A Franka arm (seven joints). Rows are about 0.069 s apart.
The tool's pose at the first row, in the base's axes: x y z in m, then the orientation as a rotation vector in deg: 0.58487 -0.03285 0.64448 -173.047 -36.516 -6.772
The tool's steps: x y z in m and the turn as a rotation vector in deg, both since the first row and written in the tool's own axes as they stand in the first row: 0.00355 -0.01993 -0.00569 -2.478 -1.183 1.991; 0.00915 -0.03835 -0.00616 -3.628 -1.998 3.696; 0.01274 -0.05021 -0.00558 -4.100 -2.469 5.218; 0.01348 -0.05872 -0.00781 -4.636 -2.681 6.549; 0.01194 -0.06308 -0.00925 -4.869 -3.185 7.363; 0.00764 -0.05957 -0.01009 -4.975 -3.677 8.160; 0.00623 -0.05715 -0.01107 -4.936 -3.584 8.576; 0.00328 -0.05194 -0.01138 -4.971 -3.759 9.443; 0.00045 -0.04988 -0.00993 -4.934 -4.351 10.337; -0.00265 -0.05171 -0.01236 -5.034 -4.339 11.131; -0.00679 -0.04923 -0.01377 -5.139 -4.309 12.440; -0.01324 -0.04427 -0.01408 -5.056 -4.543 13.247; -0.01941 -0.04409 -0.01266 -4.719 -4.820 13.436; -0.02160 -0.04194 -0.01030 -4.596 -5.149 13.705
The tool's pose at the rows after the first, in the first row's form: 0.57967 -0.01360 0.65116 -176.260 -33.873 -5.773; 0.57728 0.00544 0.65276 176.402 31.134 4.811; 0.57579 0.01775 0.65291 176.324 28.695 4.165; 0.57287 0.02568 0.65550 176.143 26.542 3.944; 0.56961 0.02894 0.65696 176.043 25.250 3.212; 0.56706 0.02396 0.65730 176.051 24.012 2.461; 0.56669 0.02111 0.65807 176.208 23.383 2.573; 0.56609 0.01515 0.65794 176.345 22.050 2.280; 0.56443 0.01223 0.65618 176.467 20.690 1.331; 0.56071 0.01250 0.65840 176.541 19.454 1.344; 0.55785 0.00847 0.65936 176.705 17.427 1.364; 0.55396 0.00134 0.65894 176.887 16.202 0.947; 0.54849 -0.00121 0.65699 177.190 15.967 0.413; 0.54752 -0.00389 0.65438 177.287 15.575 -0.137
